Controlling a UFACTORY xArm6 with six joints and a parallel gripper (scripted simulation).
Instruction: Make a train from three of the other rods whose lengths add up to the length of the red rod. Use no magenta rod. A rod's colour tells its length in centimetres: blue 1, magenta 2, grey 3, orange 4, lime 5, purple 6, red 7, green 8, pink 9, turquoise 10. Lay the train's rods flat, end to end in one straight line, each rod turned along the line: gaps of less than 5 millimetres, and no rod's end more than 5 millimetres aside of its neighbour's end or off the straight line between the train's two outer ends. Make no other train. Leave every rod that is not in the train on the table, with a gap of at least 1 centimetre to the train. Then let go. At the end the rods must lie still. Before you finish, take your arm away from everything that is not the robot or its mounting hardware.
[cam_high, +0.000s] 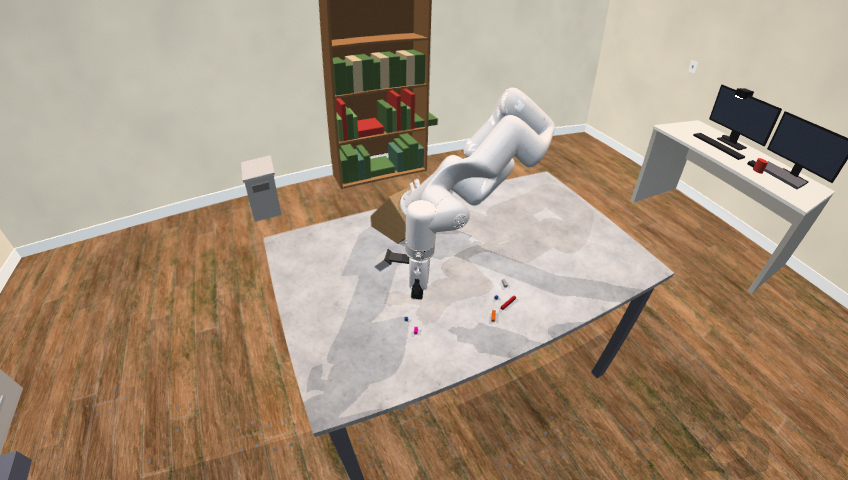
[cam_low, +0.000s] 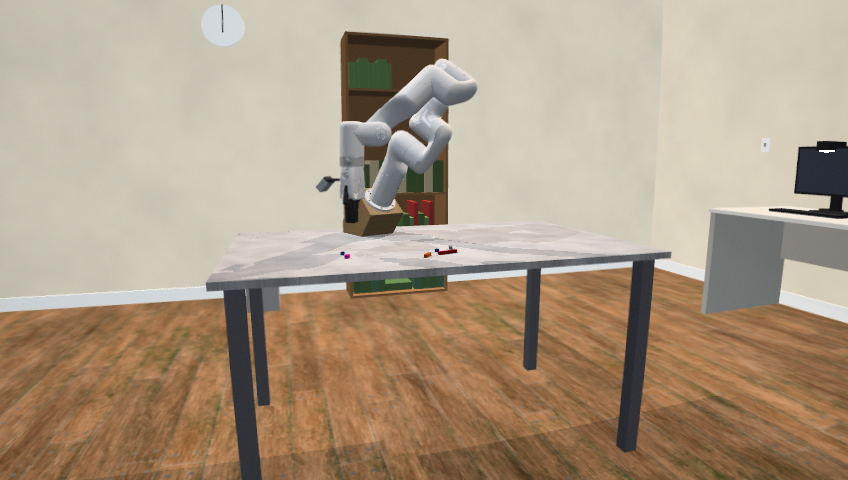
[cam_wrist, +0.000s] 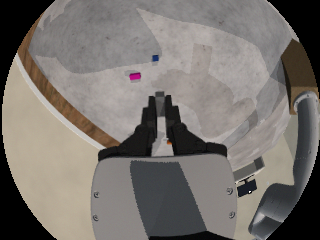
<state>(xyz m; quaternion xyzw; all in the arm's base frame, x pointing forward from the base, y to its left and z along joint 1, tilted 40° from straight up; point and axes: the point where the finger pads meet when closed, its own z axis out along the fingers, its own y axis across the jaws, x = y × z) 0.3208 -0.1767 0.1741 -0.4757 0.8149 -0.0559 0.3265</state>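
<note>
Right now the magenta rod is 40 mm ahead of my hand, 20 mm to the right of it and 120 mm below it. Also, from my hand: red rod: 30 mm ahead, 300 mm to the left, 120 mm below; orange rod: 60 mm ahead, 230 mm to the left, 120 mm below.
</note>
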